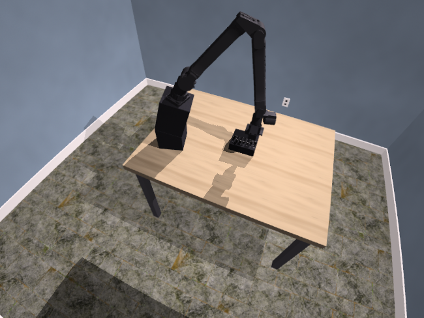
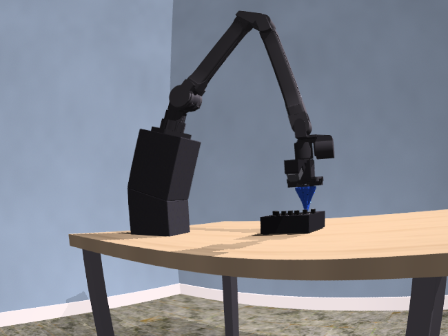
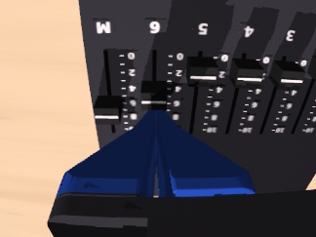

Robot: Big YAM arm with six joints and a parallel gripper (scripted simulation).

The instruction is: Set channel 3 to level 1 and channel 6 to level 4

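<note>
The channel 6 fader cap lies 10 mm to the right of my hand and 10 mm below it. Round my hand: channel 5 fader cap 20 mm behind, 30 mm to the right, 10 mm below; then channel 4 fader cap 40 mm behind, 30 mm to the right, 10 mm below; then M fader cap 30 mm ahead, 10 mm below.
</note>
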